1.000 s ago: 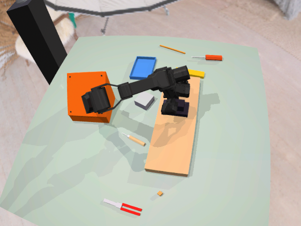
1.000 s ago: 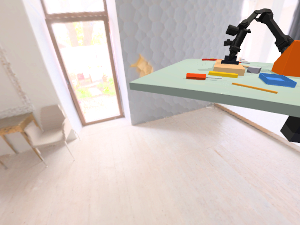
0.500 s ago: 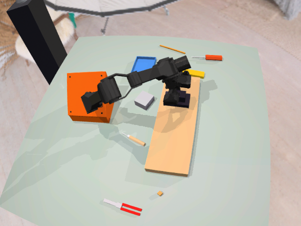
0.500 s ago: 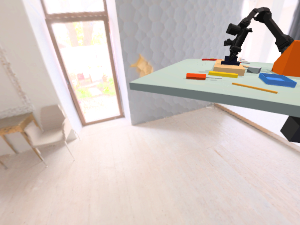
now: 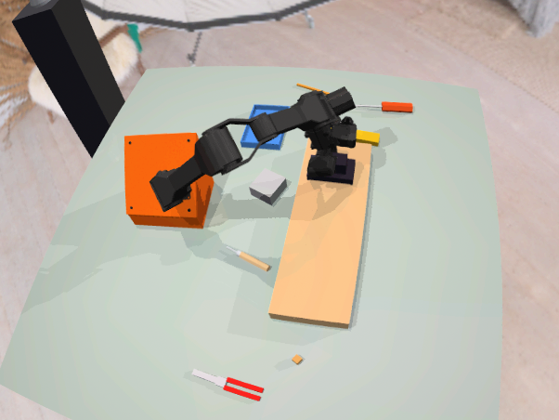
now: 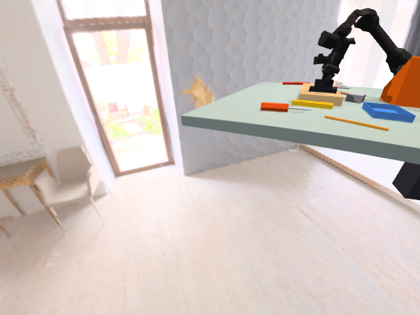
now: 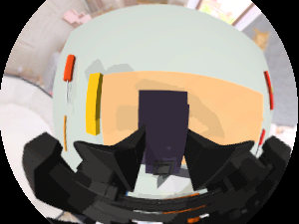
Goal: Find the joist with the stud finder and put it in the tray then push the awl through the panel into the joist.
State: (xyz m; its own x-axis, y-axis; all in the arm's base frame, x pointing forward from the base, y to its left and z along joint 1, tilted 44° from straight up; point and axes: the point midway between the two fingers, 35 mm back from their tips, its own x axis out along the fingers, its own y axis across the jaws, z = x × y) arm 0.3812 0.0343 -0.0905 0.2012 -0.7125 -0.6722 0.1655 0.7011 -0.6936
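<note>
My gripper tip is now 20 cm past the blue tray, 21 cm to the right of it and 5 cm above it. From my gripper tip the other things lie so: stud finder (2 cm behind, 2 cm above); yellow bar (6 cm ahead, 16 cm to the left, 6 cm below); grey block (18 cm behind, 2 cm to the right, 5 cm below).
</note>
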